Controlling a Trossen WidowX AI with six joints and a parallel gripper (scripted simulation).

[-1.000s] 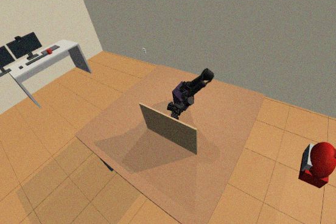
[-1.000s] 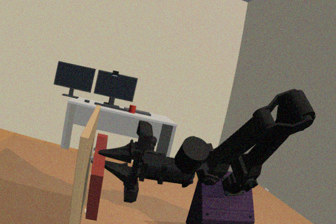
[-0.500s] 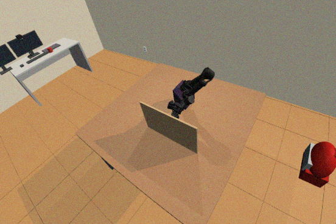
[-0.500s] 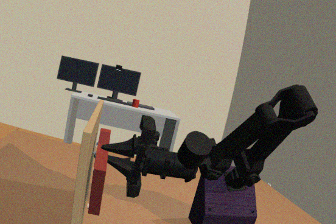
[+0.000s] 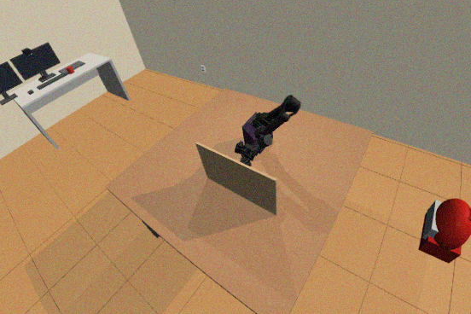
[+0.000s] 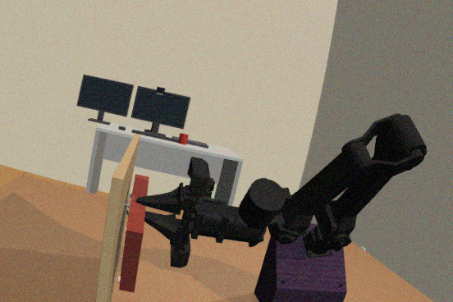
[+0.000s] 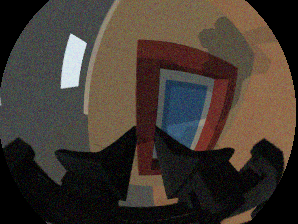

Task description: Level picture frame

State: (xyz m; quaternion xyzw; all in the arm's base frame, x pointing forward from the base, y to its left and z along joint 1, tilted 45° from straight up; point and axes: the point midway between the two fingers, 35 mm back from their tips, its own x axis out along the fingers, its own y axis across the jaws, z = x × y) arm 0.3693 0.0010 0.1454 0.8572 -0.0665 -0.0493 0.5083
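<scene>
The picture frame is 50 mm below my gripper tip and 20 mm to the right of it. Also, from my gripper tip: wooden wall board 60 mm below, 20 mm ahead, 10 mm to the right.
</scene>
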